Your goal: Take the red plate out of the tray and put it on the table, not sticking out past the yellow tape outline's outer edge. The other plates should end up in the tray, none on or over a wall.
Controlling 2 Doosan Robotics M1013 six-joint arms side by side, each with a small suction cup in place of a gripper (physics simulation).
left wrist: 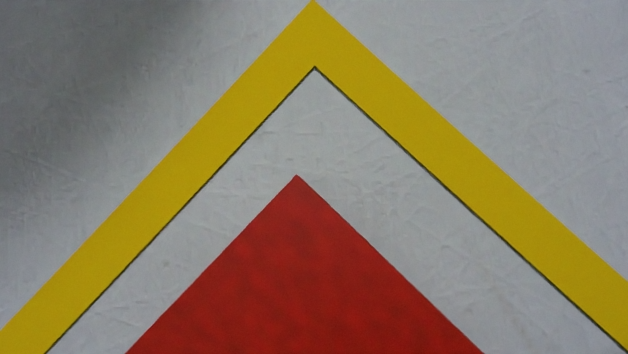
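Places are measured from the left arm's base along level axes (x ahead, y left, z up), in millimetres.
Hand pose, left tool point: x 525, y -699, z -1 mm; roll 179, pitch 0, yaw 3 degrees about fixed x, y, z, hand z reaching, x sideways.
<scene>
Each offset is from my left tool point to the top centre of the thing. "*": to the spot under its first point. Level surfaces: height alone.
The red plate @[* dx -19, dy +47, dz +12 mm] [300, 270] shows in the left wrist view as a flat corner pointing up, at the bottom middle; the rest of it is cut off by the lower edge. My left suction cup holds it; the cup itself is outside the picture. The visible corner lies over the area inside the yellow tape outline @[* dx -58, dy +66, dz +2 mm] [165, 185], with a strip of table between it and the tape on both sides. How high the plate is above the table is hard to tell. The tray, the other plates and my right suction cup do not show in this view.
The pale grey table top @[dz +1 mm] [525, 75] shows around the tape. The tape's corner reaches the top edge of the picture, and its two arms run down to the left and right. A dark soft shadow lies at the upper left.
</scene>
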